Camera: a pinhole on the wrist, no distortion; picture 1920 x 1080 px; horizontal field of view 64.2 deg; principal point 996.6 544.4 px. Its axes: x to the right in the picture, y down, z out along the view. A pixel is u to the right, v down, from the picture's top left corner.
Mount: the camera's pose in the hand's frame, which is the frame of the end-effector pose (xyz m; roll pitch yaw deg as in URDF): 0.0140 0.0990 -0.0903 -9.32 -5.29 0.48
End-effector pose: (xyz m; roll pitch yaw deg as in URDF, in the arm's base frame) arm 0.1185 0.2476 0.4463 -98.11 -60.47 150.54
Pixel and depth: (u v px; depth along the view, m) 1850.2 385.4 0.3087
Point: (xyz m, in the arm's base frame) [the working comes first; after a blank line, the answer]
In the camera's frame: 0.1722 -0.0321 0.3087

-0.1684 0.1627 0.5086
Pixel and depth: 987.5 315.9 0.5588
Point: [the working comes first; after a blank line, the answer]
In the camera's frame: -0.0033 -0.0834 0.5588

-0.2165 -0.0824 0.3253
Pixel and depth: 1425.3 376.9 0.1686
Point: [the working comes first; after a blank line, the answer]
In the camera's frame: 0.0472 -0.0185 0.1686

-0.0238 0.2515 0.4271
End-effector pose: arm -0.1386 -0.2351 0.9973 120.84 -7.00 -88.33
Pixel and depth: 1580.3 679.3 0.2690
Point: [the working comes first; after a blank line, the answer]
In the camera's frame: 0.1026 0.0237 0.2690

-0.3757 -0.3266 1.0590
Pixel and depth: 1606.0 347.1 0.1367
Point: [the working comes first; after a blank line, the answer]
In the camera's frame: 0.0544 -0.0176 0.1367

-0.2351 -0.2853 1.0664
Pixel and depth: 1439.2 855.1 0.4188
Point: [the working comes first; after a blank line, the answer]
In the camera's frame: 0.1211 0.0850 0.4188

-0.5383 -0.3362 1.0612
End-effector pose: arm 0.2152 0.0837 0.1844 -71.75 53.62 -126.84
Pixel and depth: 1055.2 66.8 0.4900
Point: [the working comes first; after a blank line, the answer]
In the camera's frame: 0.0188 -0.1529 0.4900

0.4936 -0.2203 0.2576
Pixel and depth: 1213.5 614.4 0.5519
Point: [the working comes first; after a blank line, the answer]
In the camera's frame: 0.0782 0.0252 0.5519

0.6291 -0.1962 0.1156
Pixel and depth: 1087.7 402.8 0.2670
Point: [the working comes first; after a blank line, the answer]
In the camera's frame: 0.0159 -0.0247 0.2670

0.4050 -0.0056 0.1470
